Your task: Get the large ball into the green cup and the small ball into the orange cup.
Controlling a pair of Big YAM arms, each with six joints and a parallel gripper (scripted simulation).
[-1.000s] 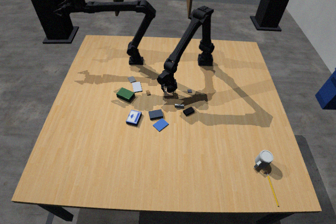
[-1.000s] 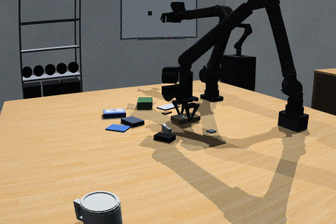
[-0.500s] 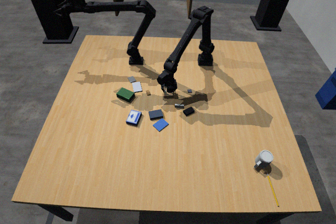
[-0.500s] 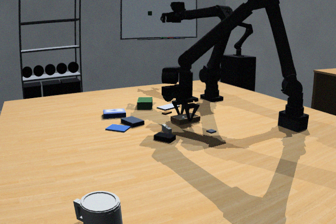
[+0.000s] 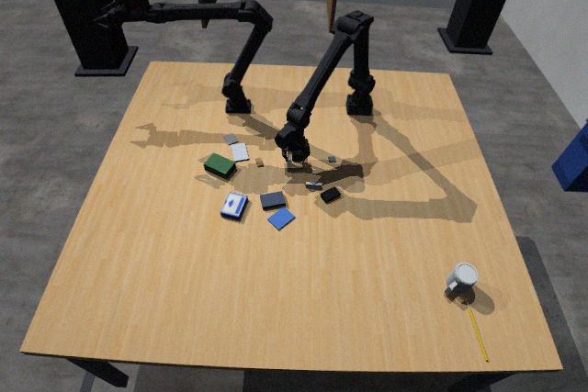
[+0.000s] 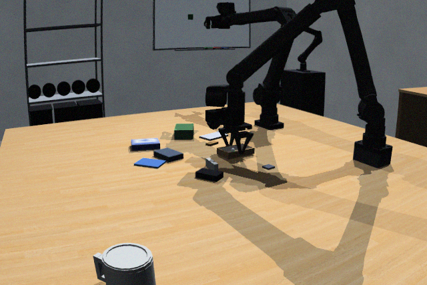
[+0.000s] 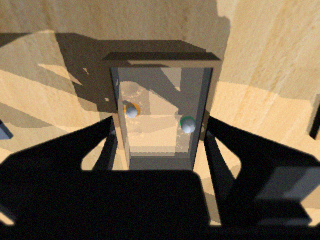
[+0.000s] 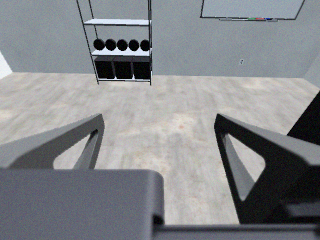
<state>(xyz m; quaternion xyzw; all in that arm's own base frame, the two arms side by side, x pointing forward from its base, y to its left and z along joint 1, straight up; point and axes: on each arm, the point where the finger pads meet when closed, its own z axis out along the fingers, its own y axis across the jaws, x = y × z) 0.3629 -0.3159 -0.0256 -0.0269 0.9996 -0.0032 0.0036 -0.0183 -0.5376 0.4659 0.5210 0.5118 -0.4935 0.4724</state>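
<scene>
Now: the covered wooden puzzle 10 mm below my left hand. Also, from my left hand: white card: 50 mm behind, 240 mm to the right, 20 mm below; then blue tile: 290 mm ahead, 60 mm to the right, 20 mm below; then black box: 180 mm ahead, 140 mm to the left, 10 mm below.
</scene>
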